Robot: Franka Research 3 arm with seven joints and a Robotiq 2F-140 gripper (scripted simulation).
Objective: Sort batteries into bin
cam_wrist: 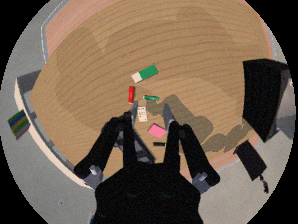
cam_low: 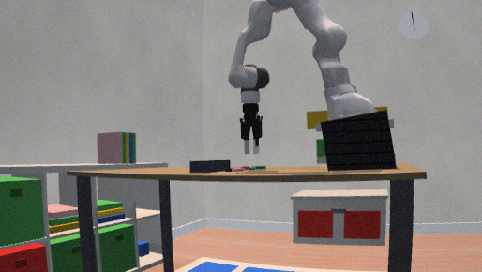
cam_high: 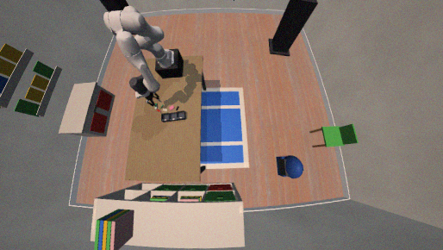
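Right now the green battery is 10 cm below my hand. Also, from my hand: green-and-white battery 1 cm ahead, 7 cm to the right, 10 cm below; white spotted tile 4 cm ahead, 4 cm to the left, 10 cm below; red battery 5 cm ahead, 2 cm to the right, 10 cm below.
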